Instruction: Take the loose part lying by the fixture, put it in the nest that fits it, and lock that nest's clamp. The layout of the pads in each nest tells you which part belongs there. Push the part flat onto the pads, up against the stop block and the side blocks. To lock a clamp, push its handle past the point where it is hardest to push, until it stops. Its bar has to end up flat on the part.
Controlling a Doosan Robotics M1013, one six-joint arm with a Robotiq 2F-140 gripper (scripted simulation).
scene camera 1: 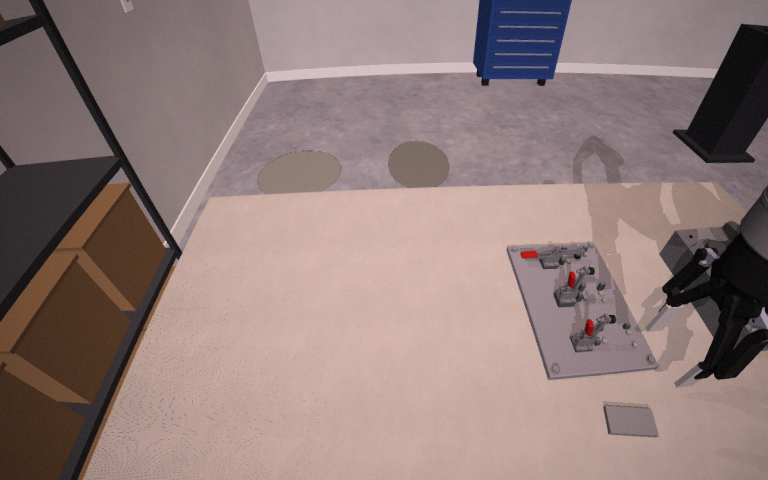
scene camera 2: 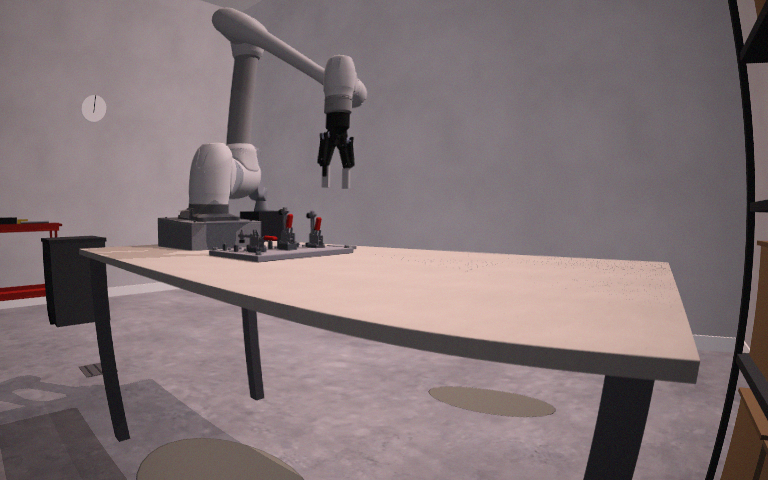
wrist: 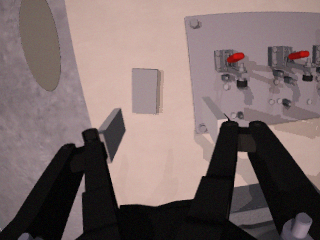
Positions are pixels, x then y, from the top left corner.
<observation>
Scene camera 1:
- my gripper: 667, 355
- part: 628, 421
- grey fixture plate: 552, 326
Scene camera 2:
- my gripper: 336, 188
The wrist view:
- my gripper: 162, 114
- part: 144, 81
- grey fixture plate: 250, 34
</observation>
